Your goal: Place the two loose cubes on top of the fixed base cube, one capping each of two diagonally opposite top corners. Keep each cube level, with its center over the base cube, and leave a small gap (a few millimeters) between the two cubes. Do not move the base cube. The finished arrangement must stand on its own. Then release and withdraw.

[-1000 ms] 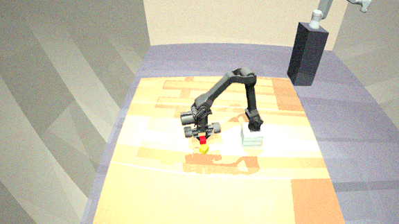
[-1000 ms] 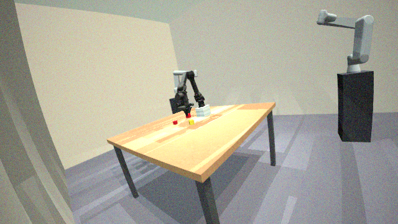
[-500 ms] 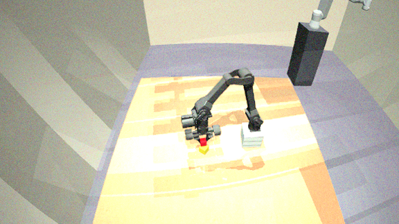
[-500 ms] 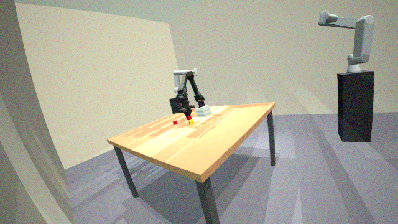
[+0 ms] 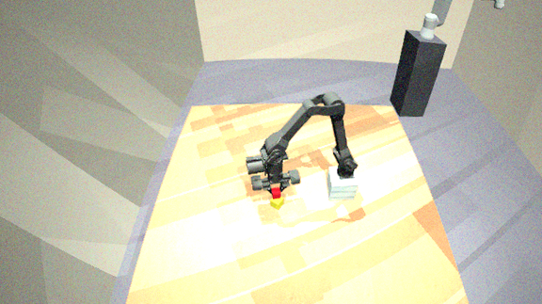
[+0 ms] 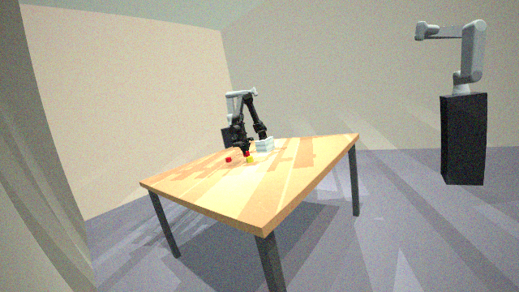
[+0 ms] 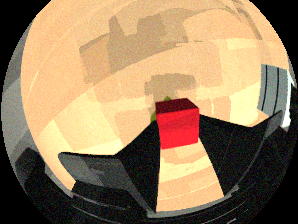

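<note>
Right now my gripper tip is 4 cm above the yellow base cube and 2 cm to the right of it.
</note>
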